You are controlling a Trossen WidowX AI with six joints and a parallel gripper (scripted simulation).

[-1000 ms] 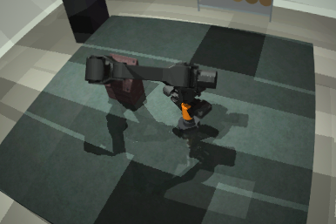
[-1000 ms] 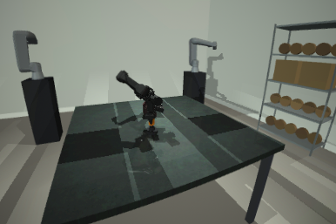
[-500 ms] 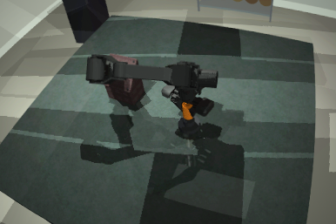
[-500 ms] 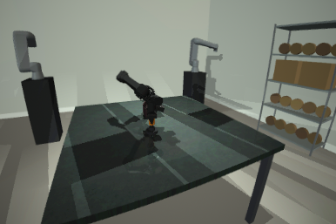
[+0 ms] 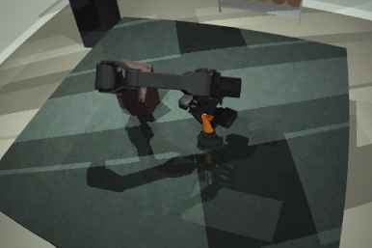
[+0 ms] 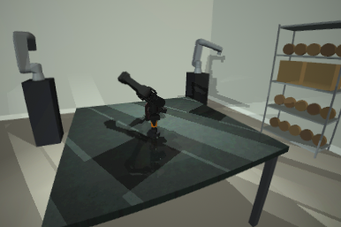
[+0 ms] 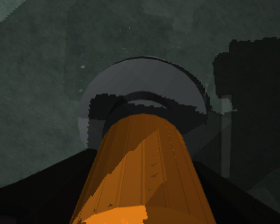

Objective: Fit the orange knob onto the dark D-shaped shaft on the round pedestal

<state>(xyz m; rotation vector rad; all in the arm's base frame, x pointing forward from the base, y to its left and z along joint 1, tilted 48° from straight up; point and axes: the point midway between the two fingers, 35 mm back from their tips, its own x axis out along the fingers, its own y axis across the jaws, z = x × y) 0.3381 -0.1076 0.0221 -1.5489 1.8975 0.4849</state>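
Now: gripper tip 2 cm below the orange knob. Round my gripper tip: round pedestal 4 cm below.
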